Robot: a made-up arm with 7 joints. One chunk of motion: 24 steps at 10 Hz.
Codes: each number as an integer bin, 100 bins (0 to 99) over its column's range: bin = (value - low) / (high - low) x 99, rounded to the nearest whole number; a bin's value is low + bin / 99 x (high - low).
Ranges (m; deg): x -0.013..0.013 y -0.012..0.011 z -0.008..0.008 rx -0.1..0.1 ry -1..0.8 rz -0.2..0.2
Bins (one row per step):
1: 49 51 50 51 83 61
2: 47 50 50 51 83 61
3: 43 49 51 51 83 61
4: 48 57 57 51 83 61
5: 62 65 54 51 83 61
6: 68 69 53 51 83 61
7: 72 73 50 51 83 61
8: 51 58 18 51 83 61
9: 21 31 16 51 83 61
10: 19 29 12 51 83 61
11: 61 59 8 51 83 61
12: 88 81 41 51 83 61
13: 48 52 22 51 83 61
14: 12 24 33 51 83 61
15: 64 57 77 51 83 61
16: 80 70 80 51 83 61
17: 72 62 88 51 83 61
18: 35 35 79 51 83 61
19: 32 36 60 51 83 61
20: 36 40 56 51 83 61
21: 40 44 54 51 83 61
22: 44 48 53 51 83 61
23: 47 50 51 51 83 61
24: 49 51 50 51 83 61
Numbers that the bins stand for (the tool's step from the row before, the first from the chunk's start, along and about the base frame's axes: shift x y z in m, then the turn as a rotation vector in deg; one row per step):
1: -0.00013 -0.00015 0.00008 0.003 0.509 0.046
2: -0.00066 -0.00038 0.00008 0.003 0.509 0.046
3: -0.00171 -0.00062 0.00024 0.003 0.509 0.046
4: -0.00039 0.00124 0.00121 0.003 0.509 0.046
5: 0.00328 0.00310 0.00073 0.003 0.509 0.046
6: 0.00486 0.00403 0.00057 0.003 0.509 0.046
7: 0.00591 0.00496 0.00008 0.003 0.509 0.046
8: 0.00039 0.00147 -0.00509 0.003 0.509 0.046
9: -0.00748 -0.00480 -0.00541 0.003 0.509 0.046
10: -0.00801 -0.00526 -0.00606 0.003 0.509 0.046
11: 0.00302 0.00171 -0.00671 0.003 0.509 0.046
12: 0.01011 0.00682 -0.00137 0.003 0.509 0.046
13: -0.00039 0.00008 -0.00444 0.003 0.509 0.046
14: -0.00985 -0.00642 -0.00267 0.003 0.509 0.046
15: 0.00381 0.00124 0.00444 0.003 0.509 0.046
16: 0.00801 0.00426 0.00493 0.003 0.509 0.046
17: 0.00591 0.00240 0.00622 0.003 0.509 0.046
18: -0.00381 -0.00387 0.00477 0.003 0.509 0.046
19: -0.00460 -0.00364 0.00170 0.003 0.509 0.046
20: -0.00355 -0.00271 0.00105 0.003 0.509 0.046
21: -0.00249 -0.00178 0.00073 0.003 0.509 0.046
22: -0.00144 -0.00085 0.00057 0.003 0.509 0.046
23: -0.00066 -0.00038 0.00024 0.003 0.509 0.046
24: -0.00013 -0.00015 0.00008 0.003 0.509 0.046

